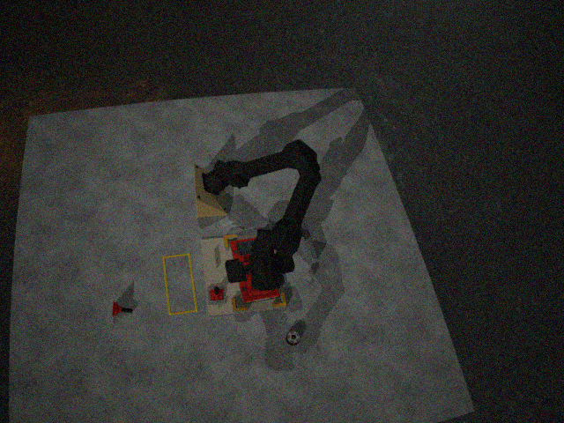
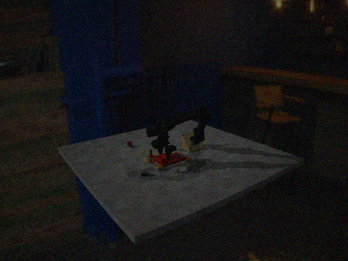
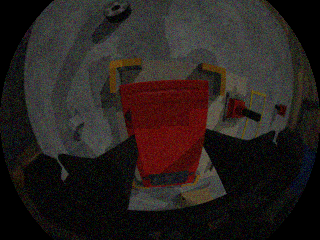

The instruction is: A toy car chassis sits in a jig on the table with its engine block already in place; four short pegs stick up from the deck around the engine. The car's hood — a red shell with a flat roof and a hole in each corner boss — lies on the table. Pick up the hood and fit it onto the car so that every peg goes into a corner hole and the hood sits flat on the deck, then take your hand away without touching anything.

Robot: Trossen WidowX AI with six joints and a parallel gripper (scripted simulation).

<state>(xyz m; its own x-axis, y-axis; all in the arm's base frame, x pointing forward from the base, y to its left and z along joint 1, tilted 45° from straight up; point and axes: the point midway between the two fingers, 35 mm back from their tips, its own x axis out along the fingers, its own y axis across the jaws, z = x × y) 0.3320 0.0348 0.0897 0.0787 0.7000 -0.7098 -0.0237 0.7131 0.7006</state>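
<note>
My gripper tip is 1 cm below the red hood. Round my gripper tip: grey engine block: 1 cm below; then cream jig plate: 3 cm below, 3 cm behind, 2 cm to the right; then grey bar: 18 cm to the left, 11 cm behind, 2 cm below.
</note>
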